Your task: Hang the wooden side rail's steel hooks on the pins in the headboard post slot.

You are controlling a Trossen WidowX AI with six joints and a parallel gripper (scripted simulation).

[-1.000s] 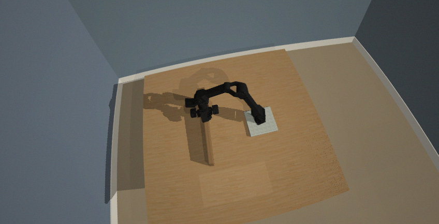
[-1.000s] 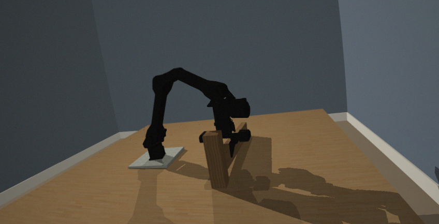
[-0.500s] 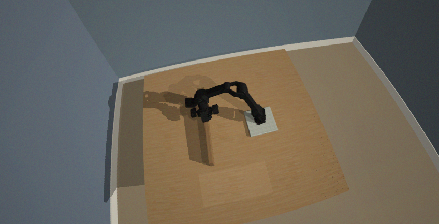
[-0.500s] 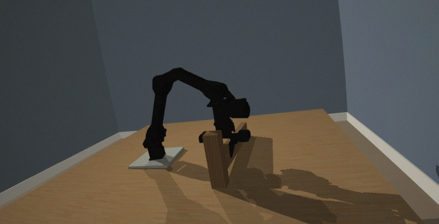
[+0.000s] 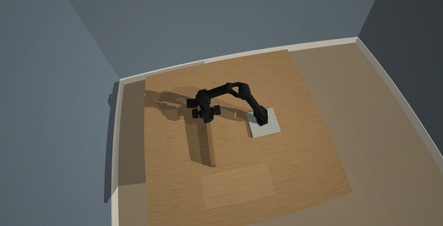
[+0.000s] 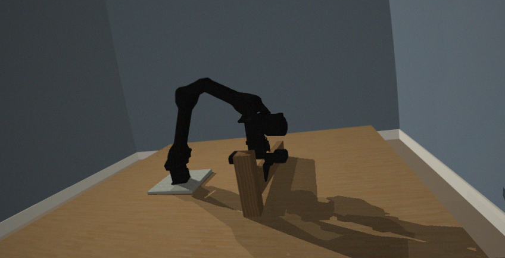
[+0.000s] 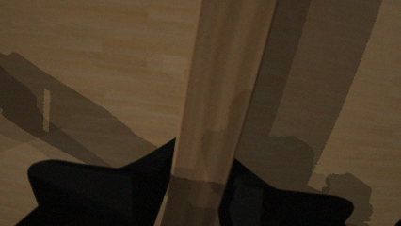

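Right now the wooden headboard post is 120 mm to the right of my gripper tip, 40 mm above it and 30 mm behind it.
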